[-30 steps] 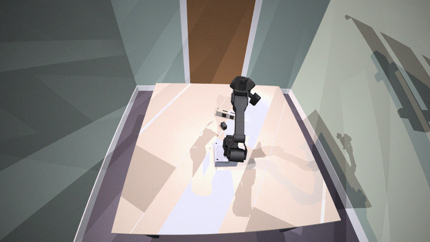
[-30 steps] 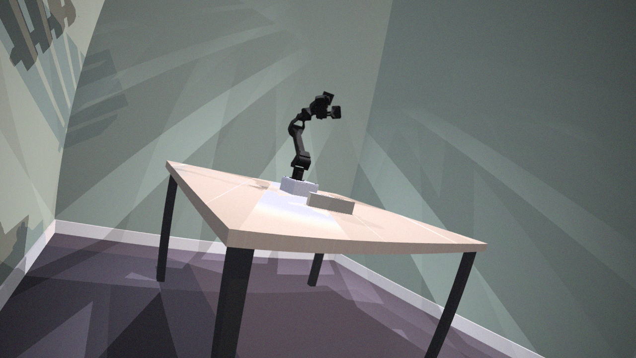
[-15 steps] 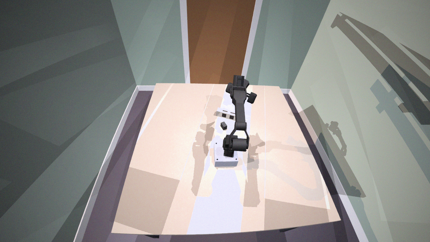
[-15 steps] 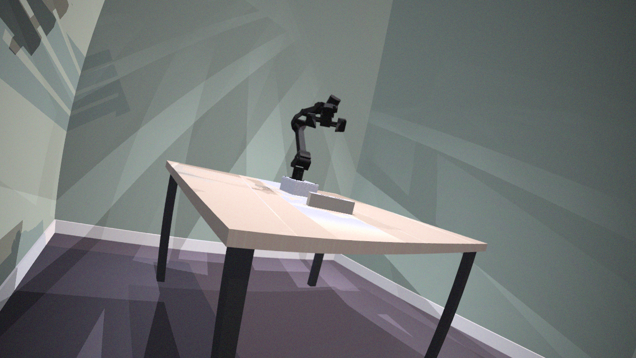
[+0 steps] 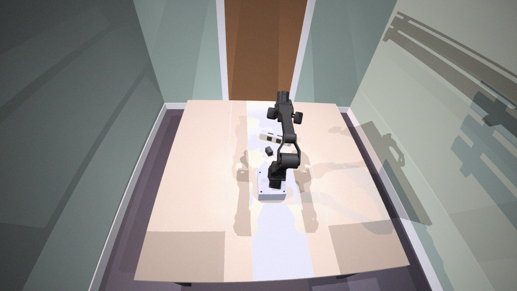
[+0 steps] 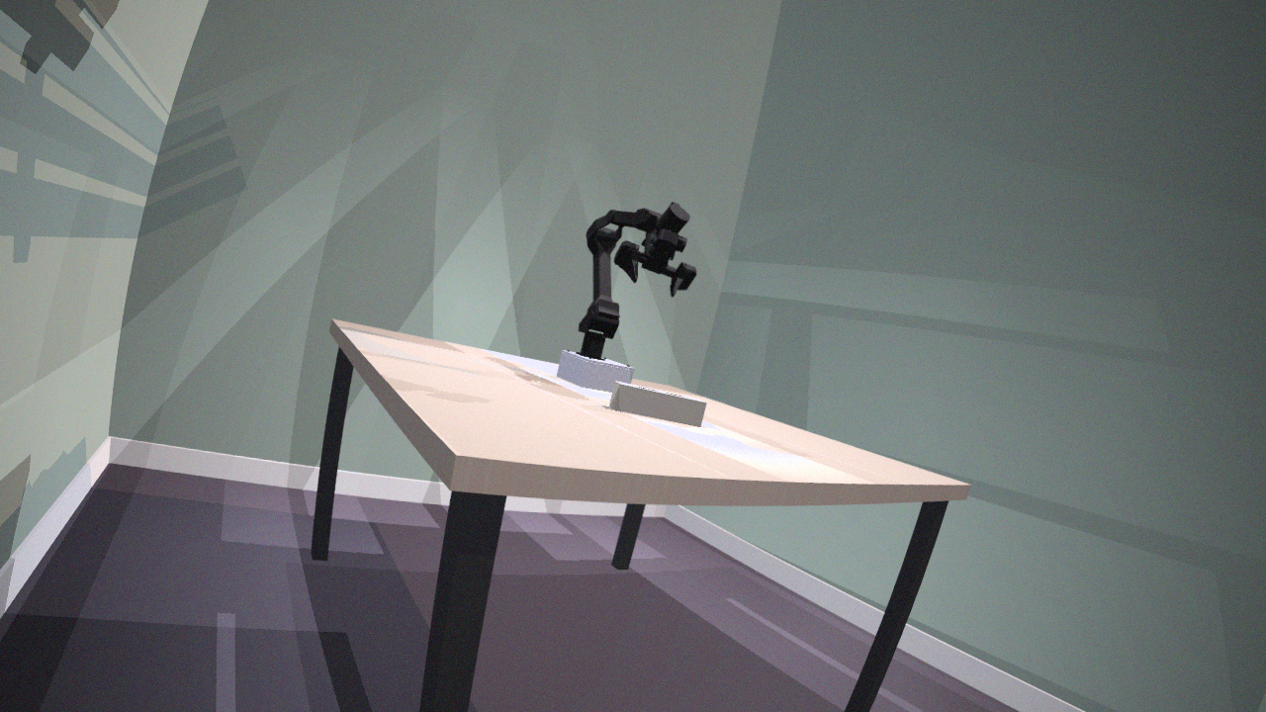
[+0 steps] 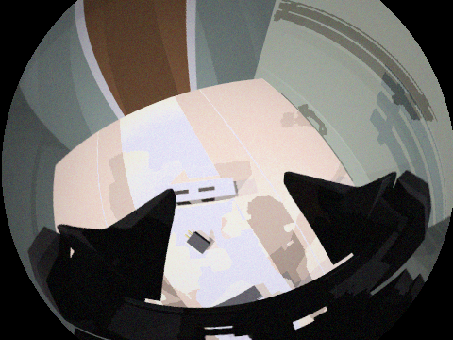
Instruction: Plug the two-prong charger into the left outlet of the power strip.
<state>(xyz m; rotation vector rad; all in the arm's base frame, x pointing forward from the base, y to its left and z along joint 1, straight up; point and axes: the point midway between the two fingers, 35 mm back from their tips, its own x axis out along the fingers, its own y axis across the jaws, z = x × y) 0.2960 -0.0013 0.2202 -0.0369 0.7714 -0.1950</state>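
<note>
Now: the two-prong charger 4 cm behind my gripper tip, 8 cm to the left of it and 25 cm below it.
</note>
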